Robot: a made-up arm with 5 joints.
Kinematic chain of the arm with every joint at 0, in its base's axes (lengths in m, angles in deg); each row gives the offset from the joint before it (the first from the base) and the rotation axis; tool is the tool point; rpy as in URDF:
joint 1: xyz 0.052 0 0.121 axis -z
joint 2: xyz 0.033 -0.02 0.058 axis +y
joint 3: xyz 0.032 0 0.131 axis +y
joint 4: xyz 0.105 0 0.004 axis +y
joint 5: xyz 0.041 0.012 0 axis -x
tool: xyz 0 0 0 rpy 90 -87.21 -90
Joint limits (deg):
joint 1: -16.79..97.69
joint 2: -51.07..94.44
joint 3: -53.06..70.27
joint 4: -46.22..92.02
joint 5: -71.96..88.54
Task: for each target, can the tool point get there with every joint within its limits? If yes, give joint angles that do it. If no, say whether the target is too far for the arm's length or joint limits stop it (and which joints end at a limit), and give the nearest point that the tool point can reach.
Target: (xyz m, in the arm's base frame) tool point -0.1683 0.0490 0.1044
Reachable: no: joint limits stop it (at a limit: joint 1, joint 2, joint 3) | nearest point 0.0414 -0.0187 0.1049 | short by 0.220 m
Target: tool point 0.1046 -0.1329 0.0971
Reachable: yes | joints 65.20 58.09 24.69 67.56 30.84
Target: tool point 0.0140 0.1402 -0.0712
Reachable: no: joint limits stop it (at a limit: joint 1, joint 2) | nearest point 0.1244 0.0135 0.0203 | short by 0.191 m
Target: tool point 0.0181 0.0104 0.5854
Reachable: no: too far | nearest point 0.0432 -0.0056 0.4547 | short by 0.134 m
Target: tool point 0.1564 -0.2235 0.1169
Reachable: yes | joints 63.11 53.37 4.59 -15.49 5.05
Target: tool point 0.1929 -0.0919 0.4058
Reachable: yes | joints 30.40 -1.99 -30.37 -26.78 -59.61
